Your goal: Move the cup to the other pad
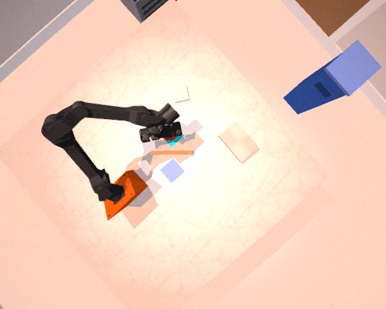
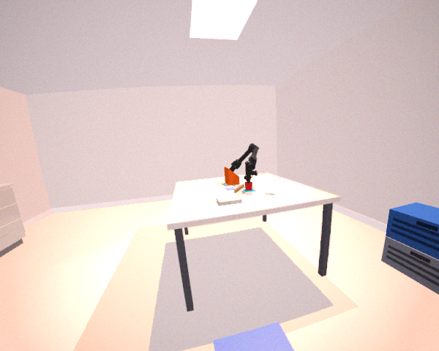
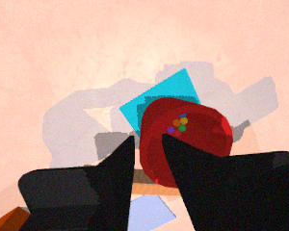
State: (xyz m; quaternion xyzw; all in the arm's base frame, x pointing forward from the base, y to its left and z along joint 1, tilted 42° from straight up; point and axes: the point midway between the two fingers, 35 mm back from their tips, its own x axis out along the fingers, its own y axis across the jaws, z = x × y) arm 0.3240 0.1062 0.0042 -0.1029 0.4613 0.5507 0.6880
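Right now the red cup is 2 cm ahead of my gripper tip, 2 cm to the right of it and 1 cm below it. From my gripper tip the other things lie so: cyan pad (3 cm ahead, 2 cm to the right, 6 cm below); then wooden bar (4 cm behind, 9 cm to the right, 5 cm below); then green marble (4 cm ahead, 3 cm to the right, 3 cm below).
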